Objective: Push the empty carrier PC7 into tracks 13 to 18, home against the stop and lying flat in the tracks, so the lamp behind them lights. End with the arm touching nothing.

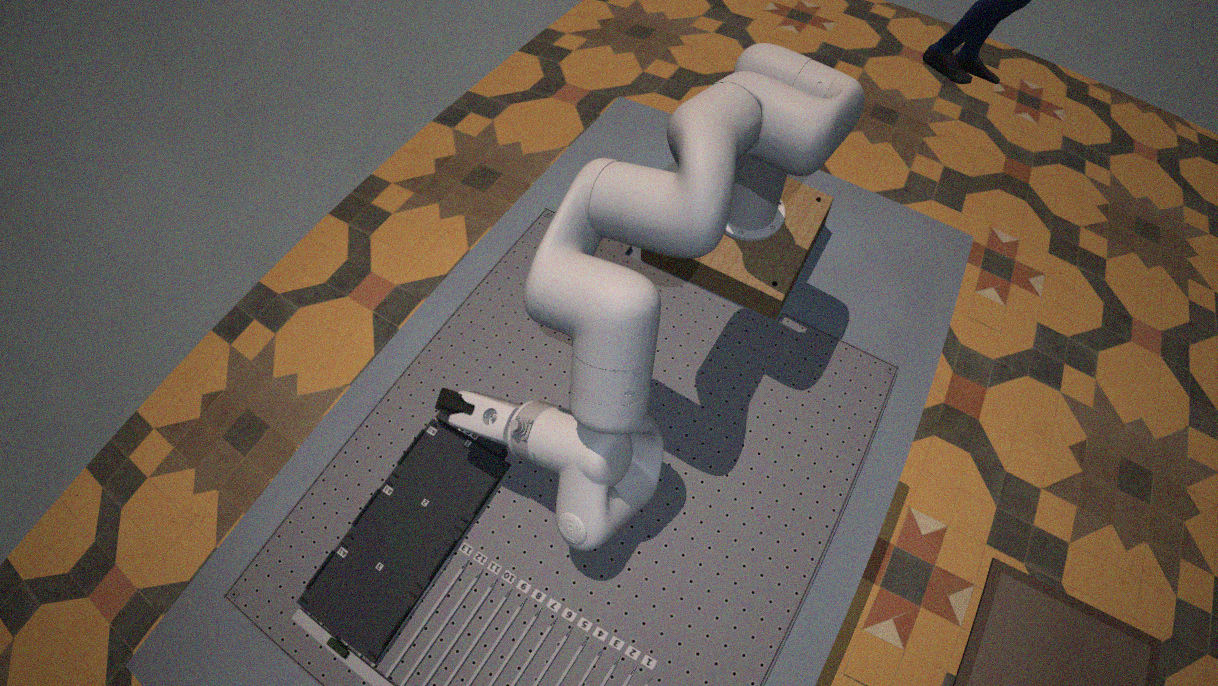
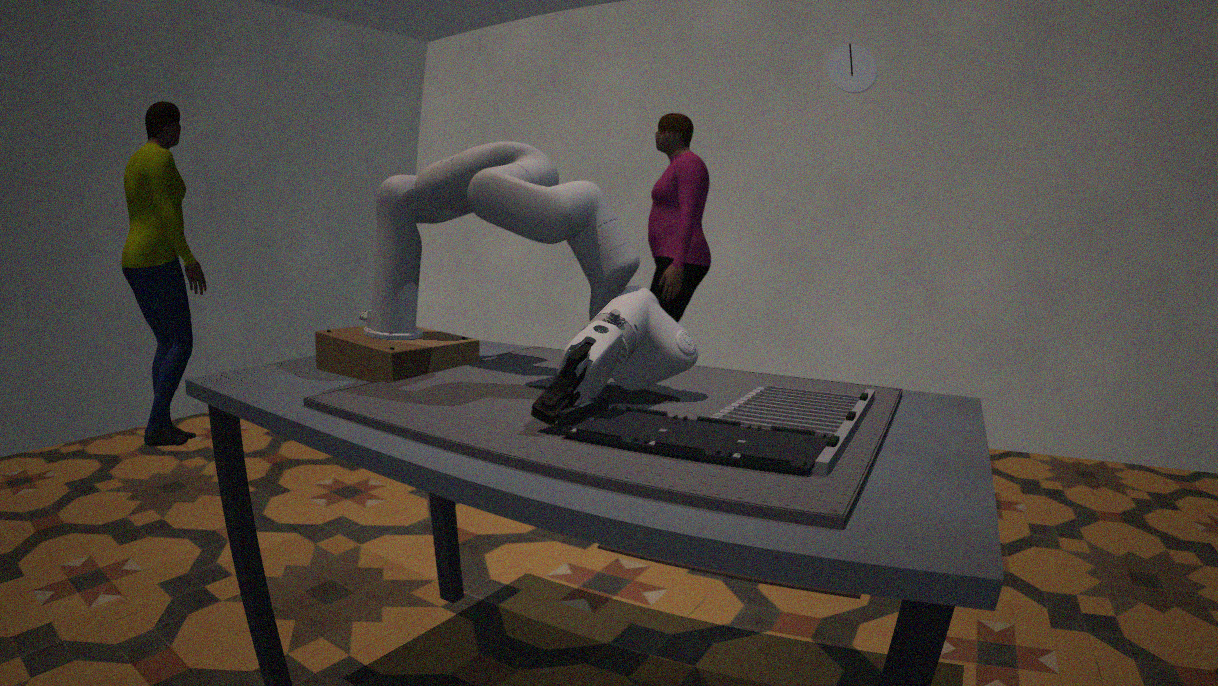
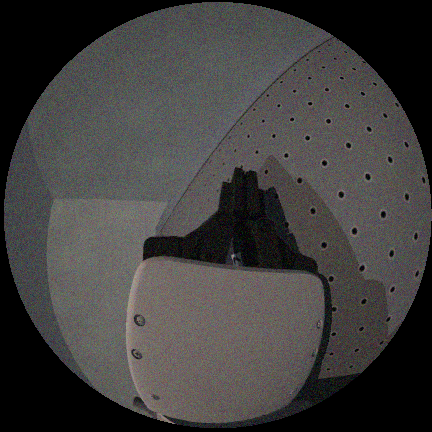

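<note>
A dark carrier PC7 [image 2: 786,450] is visible. My gripper [image 1: 441,399] is visible as well, and it also appears in image 3 [image 3: 240,181].
</note>
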